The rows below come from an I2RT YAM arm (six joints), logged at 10 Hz.
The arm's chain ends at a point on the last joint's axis. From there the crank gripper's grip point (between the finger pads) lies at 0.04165 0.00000 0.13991 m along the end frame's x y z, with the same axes.
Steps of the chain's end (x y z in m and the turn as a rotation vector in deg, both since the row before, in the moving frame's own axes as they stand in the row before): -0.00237 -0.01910 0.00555 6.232 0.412 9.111; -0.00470 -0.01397 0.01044 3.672 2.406 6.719; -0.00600 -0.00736 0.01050 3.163 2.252 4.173; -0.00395 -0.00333 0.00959 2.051 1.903 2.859; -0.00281 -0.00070 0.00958 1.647 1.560 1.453; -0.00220 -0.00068 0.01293 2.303 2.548 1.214; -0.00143 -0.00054 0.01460 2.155 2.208 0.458; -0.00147 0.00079 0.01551 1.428 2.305 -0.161; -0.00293 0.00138 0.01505 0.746 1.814 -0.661
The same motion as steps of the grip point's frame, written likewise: -0.00069 -0.02755 0.00478 6.232 0.412 9.111; 0.00136 -0.01764 0.00844 3.672 2.406 6.719; -0.00037 -0.01180 0.00863 3.163 2.252 4.173; 0.00074 -0.00612 0.00808 2.051 1.903 2.859; 0.00102 -0.00360 0.00835 1.647 1.560 1.453; 0.00403 -0.00531 0.01085 2.303 2.548 1.214; 0.00395 -0.00542 0.01280 2.155 2.208 0.458; 0.00412 -0.00280 0.01368 1.428 2.305 -0.161; 0.00146 -0.00094 0.01365 0.746 1.814 -0.661
